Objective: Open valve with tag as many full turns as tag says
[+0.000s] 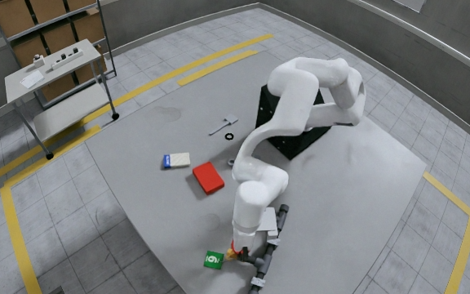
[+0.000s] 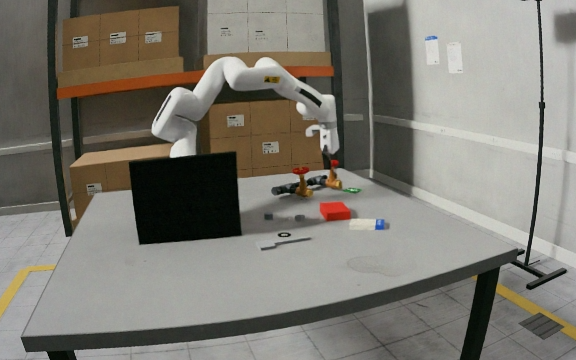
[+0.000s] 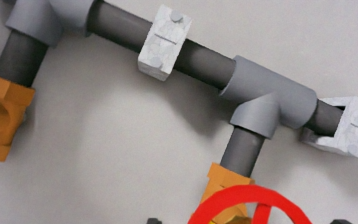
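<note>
My gripper is now 7 cm short of the green tag, 3 cm to the left of it and 11 cm above it. From my hand the other things lie so: grey nut (23 cm behind, 32 cm to the right, 11 cm below); white-and-blue box (5 cm behind, 47 cm to the right, 11 cm below); red block (11 cm behind, 32 cm to the right, 10 cm below).
</note>
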